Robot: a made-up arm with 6 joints.
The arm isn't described. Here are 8 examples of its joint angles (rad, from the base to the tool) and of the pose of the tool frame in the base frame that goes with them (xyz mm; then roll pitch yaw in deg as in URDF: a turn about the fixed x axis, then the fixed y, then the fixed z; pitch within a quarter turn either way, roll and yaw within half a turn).
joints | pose
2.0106 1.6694 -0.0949 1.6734 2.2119 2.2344 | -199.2 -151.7 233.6 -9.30 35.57 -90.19
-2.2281 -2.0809 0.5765 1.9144 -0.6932 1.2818 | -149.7 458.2 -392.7 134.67 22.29 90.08
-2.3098 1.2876 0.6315 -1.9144 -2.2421 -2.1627 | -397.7 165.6 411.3 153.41 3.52 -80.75
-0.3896 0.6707 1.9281 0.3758 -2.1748 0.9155 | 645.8 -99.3 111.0 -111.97 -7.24 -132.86
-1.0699 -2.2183 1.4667 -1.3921 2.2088 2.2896 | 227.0 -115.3 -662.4 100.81 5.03 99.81
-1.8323 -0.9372 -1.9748 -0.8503 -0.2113 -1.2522 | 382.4 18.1 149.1 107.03 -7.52 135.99
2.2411 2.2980 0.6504 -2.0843 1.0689 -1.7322 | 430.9 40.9 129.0 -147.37 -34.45 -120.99
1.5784 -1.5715 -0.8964 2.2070 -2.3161 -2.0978 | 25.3 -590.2 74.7 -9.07 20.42 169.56
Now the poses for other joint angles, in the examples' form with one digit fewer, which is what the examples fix.
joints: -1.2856 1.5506 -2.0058 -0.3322 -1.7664 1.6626
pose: 283 343 -214 -157.0 -68.5 138.8
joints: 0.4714 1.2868 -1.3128 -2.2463 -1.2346 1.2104
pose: 53 59 -334 -24.5 52.1 35.2
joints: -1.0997 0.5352 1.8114 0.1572 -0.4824 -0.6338
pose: 466 444 -28 -7.6 -29.1 -34.4
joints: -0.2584 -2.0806 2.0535 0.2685 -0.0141 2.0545
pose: 138 -330 -38 -41.9 -24.7 159.4
